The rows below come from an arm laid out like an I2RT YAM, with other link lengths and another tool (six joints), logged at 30 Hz.
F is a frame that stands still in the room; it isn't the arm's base.
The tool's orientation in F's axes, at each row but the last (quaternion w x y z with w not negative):
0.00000 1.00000 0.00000 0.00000
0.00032 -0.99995 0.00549 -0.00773
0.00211 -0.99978 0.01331 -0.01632
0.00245 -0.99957 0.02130 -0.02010
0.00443 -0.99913 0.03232 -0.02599
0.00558 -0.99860 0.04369 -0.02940
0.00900 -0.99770 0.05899 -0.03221
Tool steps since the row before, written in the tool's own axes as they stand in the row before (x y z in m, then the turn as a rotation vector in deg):
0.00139 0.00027 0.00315 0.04 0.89 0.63
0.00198 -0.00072 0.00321 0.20 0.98 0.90
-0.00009 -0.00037 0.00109 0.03 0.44 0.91
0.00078 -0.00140 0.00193 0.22 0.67 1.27
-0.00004 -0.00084 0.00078 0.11 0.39 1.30
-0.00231 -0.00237 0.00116 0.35 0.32 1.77
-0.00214 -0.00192 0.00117 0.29 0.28 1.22
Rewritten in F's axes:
0.00139 -0.00027 -0.00315 0.04 -0.89 -0.63
0.00204 0.00070 -0.00318 0.20 -0.98 -0.90
-0.00004 0.00038 -0.00109 0.05 -0.44 -0.91
0.00092 0.00137 -0.00189 0.24 -0.67 -1.26
0.00005 0.00085 -0.00077 0.15 -0.39 -1.30
-0.00202 0.00257 -0.00126 0.43 -0.33 -1.75
-0.00182 0.00218 -0.00126 0.33 -0.30 -1.21

